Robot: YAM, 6 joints.
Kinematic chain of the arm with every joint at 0, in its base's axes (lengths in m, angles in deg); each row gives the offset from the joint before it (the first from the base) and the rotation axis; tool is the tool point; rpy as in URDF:
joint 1: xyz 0 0 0.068 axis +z
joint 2: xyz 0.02 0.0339 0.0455 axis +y
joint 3: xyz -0.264 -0.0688 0 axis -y
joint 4: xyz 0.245 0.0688 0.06 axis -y
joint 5: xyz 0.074 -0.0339 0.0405 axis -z
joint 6: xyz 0.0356 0 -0.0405 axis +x
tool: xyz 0 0 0 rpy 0 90 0
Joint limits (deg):
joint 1: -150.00..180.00
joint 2: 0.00..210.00
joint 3: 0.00..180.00
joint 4: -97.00..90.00
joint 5: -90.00..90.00
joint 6: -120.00..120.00
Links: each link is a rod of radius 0.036 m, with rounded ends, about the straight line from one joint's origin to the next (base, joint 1, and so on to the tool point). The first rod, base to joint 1, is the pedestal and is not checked.
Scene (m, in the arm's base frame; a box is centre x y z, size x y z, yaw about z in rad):
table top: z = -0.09
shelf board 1: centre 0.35 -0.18 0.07 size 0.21 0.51 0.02 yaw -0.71
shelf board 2: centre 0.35 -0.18 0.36 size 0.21 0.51 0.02 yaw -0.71
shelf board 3: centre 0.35 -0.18 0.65 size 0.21 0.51 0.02 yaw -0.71
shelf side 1: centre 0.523 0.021 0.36 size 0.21 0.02 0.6 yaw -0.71
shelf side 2: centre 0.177 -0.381 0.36 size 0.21 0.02 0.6 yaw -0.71
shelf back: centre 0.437 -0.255 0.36 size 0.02 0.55 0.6 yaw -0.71
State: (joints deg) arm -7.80 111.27 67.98 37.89 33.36 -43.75
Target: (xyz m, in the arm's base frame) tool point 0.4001 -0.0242 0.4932
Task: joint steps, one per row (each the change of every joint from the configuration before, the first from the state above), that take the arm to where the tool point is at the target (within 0.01 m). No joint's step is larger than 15 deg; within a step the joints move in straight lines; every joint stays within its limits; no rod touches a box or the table.
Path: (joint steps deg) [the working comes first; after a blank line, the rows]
Joints at the target: -0.93 101.72 100.28 41.42 29.78 -43.75
Straight joint move there: touches shelf board 2.

1: 7.86 -11.38 -11.71 -1.10 0.89 0.00
2: 7.86 -11.38 -11.72 -1.09 0.88 0.00
3: 7.86 -11.37 -11.71 -1.10 0.89 0.00
4: 1.44 0.06 14.41 2.28 -1.66 0.00
5: 1.44 0.06 14.41 2.29 -1.65 0.00
6: 1.44 0.06 14.41 2.28 -1.66 0.00
7: -10.52 12.20 12.11 -0.01 -0.63 0.00
8: -10.51 12.20 12.10 -0.02 -0.64 0.00

